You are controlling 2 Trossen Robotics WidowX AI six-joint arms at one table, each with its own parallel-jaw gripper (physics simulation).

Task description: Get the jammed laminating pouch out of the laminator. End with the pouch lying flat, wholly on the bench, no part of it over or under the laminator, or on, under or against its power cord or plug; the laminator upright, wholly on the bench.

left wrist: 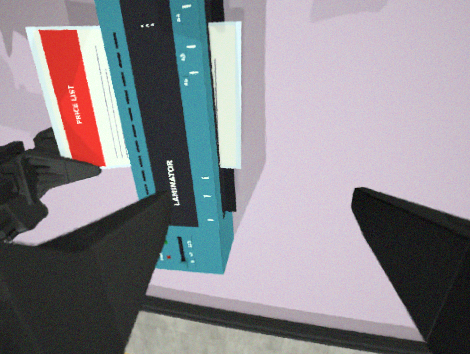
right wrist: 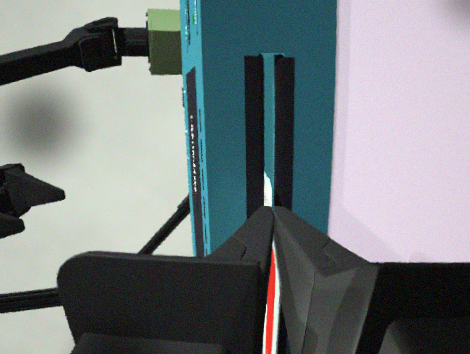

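Pixels of known places: left gripper, fingertip midpoint: (left wrist: 261, 199) (right wrist: 46, 207); right gripper, fingertip midpoint: (left wrist: 100, 169) (right wrist: 271, 217); left arm's base, origin of the base link: (right wrist: 148, 41).
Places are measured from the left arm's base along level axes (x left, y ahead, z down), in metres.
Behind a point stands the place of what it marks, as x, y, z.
The teal laminator (left wrist: 202, 165) @(0.129, 0.462, 0.023) (right wrist: 310, 125) @(0.215, 0.499, 0.084) stands upright on the pale lilac bench (left wrist: 320, 125) @(0.030, 0.379, 0.103) (right wrist: 400, 125) @(0.248, 0.535, 0.103). The pouch (left wrist: 85, 95) @(0.155, 0.611, 0.039) (right wrist: 270, 300) @(0.210, 0.587, 0.034), with a red PRICE LIST band, sticks out of its left side in the left wrist view. A cream end of it shows on the other side. My right gripper (left wrist: 100, 169) @(0.226, 0.560, 0.038) (right wrist: 271, 217) @(0.226, 0.560, 0.038) is shut on the pouch's edge, close in front of the slot. My left gripper (left wrist: 261, 199) @(0.054, 0.431, -0.116) is open, with nothing between its fingers, above the laminator's control end. The power cord and plug cannot be made out.
The bench's dark edge (left wrist: 280, 320) @(0.326, 0.187, 0.101) runs below the laminator's control end in the left wrist view, with grey floor (left wrist: 210, 335) beyond. A green block (right wrist: 165, 42) @(0.025, 0.050, 0.031) with a black jointed part shows behind the laminator in the right wrist view.
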